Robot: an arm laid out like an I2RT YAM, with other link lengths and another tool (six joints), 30 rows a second.
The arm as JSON. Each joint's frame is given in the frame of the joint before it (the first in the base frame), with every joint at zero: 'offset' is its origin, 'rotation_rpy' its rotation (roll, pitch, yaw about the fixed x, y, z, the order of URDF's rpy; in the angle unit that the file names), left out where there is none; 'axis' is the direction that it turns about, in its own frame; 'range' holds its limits. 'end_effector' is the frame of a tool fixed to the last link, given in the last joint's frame.
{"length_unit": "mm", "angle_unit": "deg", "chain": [
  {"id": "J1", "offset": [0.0, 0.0, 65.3], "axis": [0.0, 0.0, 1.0], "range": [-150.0, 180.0]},
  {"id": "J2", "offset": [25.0, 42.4, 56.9], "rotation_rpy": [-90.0, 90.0, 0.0], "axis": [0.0, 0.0, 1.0], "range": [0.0, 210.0]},
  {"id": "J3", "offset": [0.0, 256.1, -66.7], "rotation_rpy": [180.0, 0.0, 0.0], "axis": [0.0, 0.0, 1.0], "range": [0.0, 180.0]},
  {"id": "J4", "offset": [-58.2, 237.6, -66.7], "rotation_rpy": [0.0, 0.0, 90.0], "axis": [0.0, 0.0, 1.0], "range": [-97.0, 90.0]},
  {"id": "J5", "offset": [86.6, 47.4, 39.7], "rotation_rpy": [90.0, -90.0, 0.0], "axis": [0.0, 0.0, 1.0], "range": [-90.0, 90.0]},
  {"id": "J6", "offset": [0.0, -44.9, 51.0], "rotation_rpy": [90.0, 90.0, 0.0], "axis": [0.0, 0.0, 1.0], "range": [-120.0, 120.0]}
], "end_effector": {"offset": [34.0, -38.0, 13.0], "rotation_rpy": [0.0, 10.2, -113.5]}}
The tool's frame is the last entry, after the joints.
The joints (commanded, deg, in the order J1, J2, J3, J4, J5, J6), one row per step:
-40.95, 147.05, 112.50, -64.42, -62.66, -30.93
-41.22, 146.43, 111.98, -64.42, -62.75, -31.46
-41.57, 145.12, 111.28, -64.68, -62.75, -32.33
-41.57, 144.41, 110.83, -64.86, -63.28, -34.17
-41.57, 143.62, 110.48, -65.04, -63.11, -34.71
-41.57, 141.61, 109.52, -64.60, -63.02, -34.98
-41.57, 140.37, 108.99, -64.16, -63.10, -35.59
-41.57, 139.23, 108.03, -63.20, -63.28, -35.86
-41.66, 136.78, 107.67, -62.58, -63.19, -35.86
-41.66, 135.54, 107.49, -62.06, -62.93, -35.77
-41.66, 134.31, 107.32, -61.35, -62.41, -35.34
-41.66, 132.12, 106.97, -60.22, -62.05, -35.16
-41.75, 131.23, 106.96, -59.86, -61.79, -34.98
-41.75, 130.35, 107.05, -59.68, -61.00, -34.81
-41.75, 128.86, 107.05, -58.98, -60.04, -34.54
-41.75, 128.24, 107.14, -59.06, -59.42, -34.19
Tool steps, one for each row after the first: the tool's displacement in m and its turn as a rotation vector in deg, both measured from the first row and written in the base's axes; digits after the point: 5 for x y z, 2 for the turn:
-0.00242, -0.00077, 0.00297, -0.28, -0.51, -0.04
-0.00591, -0.00136, 0.01046, -0.98, -1.40, 0.00
-0.00807, 0.00047, 0.01522, -1.62, -3.12, 0.74
-0.00923, 0.00161, 0.01972, -2.21, -3.59, 1.02
-0.01108, 0.00330, 0.03088, -3.42, -4.82, 1.16
-0.01236, 0.00445, 0.03818, -4.47, -6.16, 1.43
-0.01384, 0.00569, 0.04300, -5.25, -7.31, 1.54
-0.01541, 0.00619, 0.05950, -7.15, -9.25, 1.48
-0.01591, 0.00674, 0.06754, -8.35, -10.18, 1.48
-0.01605, 0.00707, 0.07520, -9.69, -10.84, 1.34
-0.01727, 0.00829, 0.08941, -11.85, -12.68, 1.29
-0.01803, 0.00813, 0.09559, -12.79, -13.29, 1.13
-0.01833, 0.00869, 0.10142, -14.05, -13.49, 1.08
-0.01897, 0.00959, 0.11120, -16.08, -14.28, 0.94
-0.01928, 0.01005, 0.11531, -16.76, -14.10, 0.77

